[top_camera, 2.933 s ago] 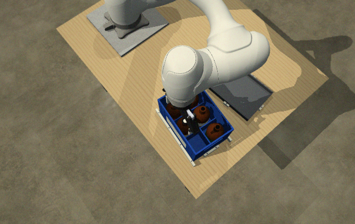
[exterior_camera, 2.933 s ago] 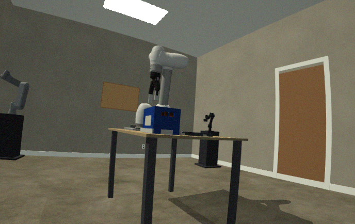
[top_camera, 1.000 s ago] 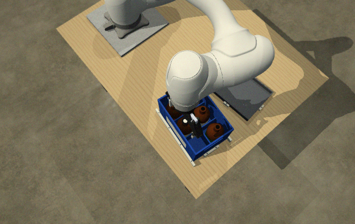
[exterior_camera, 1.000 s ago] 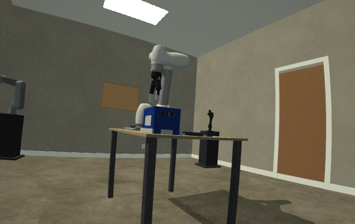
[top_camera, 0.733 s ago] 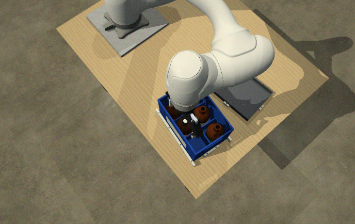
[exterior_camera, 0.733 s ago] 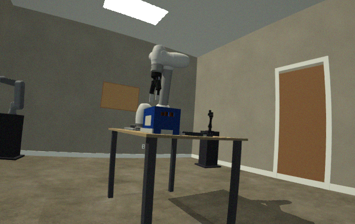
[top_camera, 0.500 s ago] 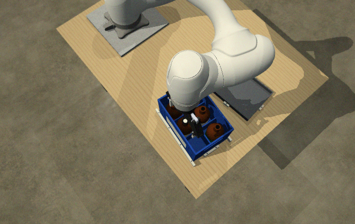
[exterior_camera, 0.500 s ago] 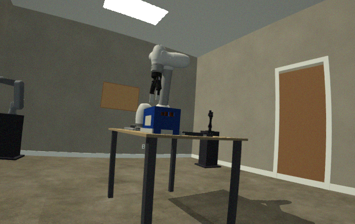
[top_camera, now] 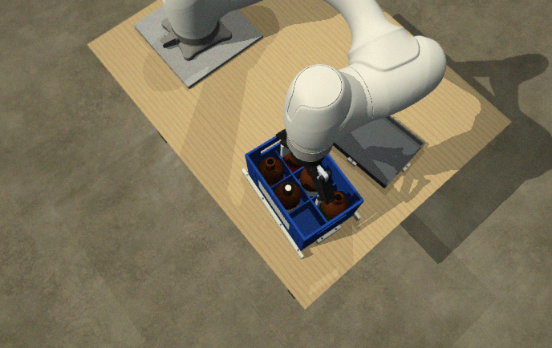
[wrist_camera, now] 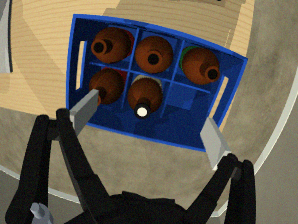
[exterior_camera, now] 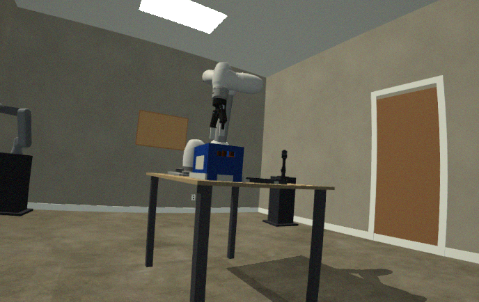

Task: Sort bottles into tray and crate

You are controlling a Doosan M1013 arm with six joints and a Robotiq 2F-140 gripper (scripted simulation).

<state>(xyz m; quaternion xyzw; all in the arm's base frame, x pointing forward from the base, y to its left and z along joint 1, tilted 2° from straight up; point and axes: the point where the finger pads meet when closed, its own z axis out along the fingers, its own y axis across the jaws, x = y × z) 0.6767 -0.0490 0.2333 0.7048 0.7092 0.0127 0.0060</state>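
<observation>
Now: hand 15 cm above the capped bottle, 3 cm to the left of it and 1 cm past it. The rest, counted from my hand: blue crate: 15 cm below, 1 cm to the left, 1 cm behind; then dark grey tray: 30 cm to the left, 22 cm below, 3 cm behind; then uncapped bottle: 15 cm below, 6 cm to the left, 1 cm behind.
</observation>
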